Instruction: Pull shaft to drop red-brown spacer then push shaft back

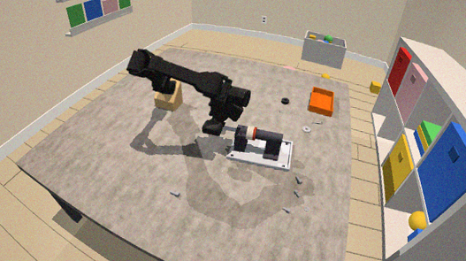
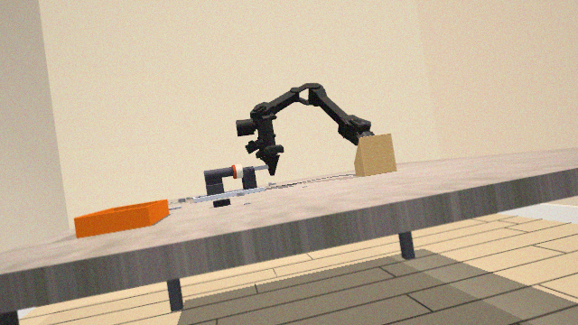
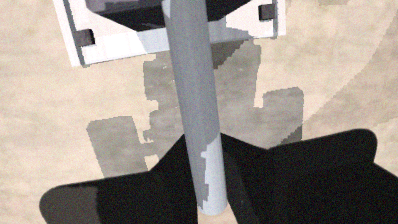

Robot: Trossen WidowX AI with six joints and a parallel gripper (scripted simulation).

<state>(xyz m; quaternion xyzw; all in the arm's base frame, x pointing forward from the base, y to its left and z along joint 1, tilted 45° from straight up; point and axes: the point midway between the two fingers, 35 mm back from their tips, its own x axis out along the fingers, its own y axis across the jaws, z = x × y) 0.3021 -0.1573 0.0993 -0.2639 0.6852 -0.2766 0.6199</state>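
Now: the shaft 70 mm ahead of my gripper tip and 30 mm above it. Also, from my gripper tip: black disc (380 mm to the left, 220 mm ahead, 40 mm below); then red-brown spacer (130 mm ahead, 30 mm above); then orange tray (440 mm to the left, 410 mm ahead, 40 mm below).
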